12 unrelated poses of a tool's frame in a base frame.
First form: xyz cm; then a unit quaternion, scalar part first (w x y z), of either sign.
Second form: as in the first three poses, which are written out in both.
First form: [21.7, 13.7, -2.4, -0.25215, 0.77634, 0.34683, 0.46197]
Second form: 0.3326, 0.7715, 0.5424; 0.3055, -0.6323, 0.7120; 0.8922, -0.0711, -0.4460; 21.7, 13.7, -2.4
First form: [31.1, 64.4, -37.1, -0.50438, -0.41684, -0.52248, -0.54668]
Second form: -0.1437, -0.1159, 0.9828; 0.9871, 0.0548, 0.1508; -0.0713, 0.9918, 0.1065; 31.1, 64.4, -37.1
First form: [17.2, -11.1, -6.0, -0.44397, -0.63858, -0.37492, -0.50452]
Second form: 0.2098, 0.0308, 0.9773; 0.9268, -0.3247, -0.1887; 0.3114, 0.9453, -0.0967; 17.2, -11.1, -6.0
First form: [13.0, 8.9, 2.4, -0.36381, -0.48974, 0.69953, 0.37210]
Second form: -0.2556, -0.4144, -0.8735; -0.9559, 0.2434, 0.1642; 0.1445, 0.8769, -0.4584; 13.0, 8.9, 2.4
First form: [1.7, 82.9, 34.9, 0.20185, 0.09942, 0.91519, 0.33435]
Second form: -0.8987, 0.0470, 0.4359; 0.3170, 0.7566, 0.5719; -0.3030, 0.6521, -0.6949; 1.7, 82.9, 34.9
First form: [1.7, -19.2, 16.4, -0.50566, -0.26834, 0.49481, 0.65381]
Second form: -0.3446, 0.3957, -0.8513; -0.9268, 0.0011, 0.3756; 0.1495, 0.9184, 0.3663; 1.7, -19.2, 16.4
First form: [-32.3, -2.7, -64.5, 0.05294, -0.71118, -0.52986, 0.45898]
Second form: 0.0172, 0.7051, -0.7089; 0.8023, -0.4329, -0.4111; -0.5967, -0.5617, -0.5731; -32.3, -2.7, -64.5
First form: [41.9, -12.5, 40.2, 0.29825, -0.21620, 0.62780, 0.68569]
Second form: -0.7286, -0.6805, 0.0780; 0.1376, -0.0338, 0.9899; -0.6710, 0.7320, 0.1182; 41.9, -12.5, 40.2
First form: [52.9, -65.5, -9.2, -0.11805, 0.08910, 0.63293, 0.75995]
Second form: -0.9563, 0.2922, -0.0140; -0.0666, -0.1709, 0.9830; 0.2849, 0.9410, 0.1829; 52.9, -65.5, -9.2
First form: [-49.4, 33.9, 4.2, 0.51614, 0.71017, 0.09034, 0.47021]
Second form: 0.5415, -0.3571, 0.7611; 0.6137, -0.4509, -0.6481; 0.5746, 0.8181, -0.0250; -49.4, 33.9, 4.2
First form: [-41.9, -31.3, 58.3, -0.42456, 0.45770, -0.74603, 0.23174]
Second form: -0.2205, -0.4861, 0.8456; -0.8797, 0.4736, 0.0429; -0.4213, -0.7344, -0.5321; -41.9, -31.3, 58.3
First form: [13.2, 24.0, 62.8, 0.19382, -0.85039, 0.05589, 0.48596]
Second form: 0.5214, -0.2834, -0.8048; 0.0933, -0.9186, 0.3840; -0.8482, -0.2753, -0.4526; 13.2, 24.0, 62.8
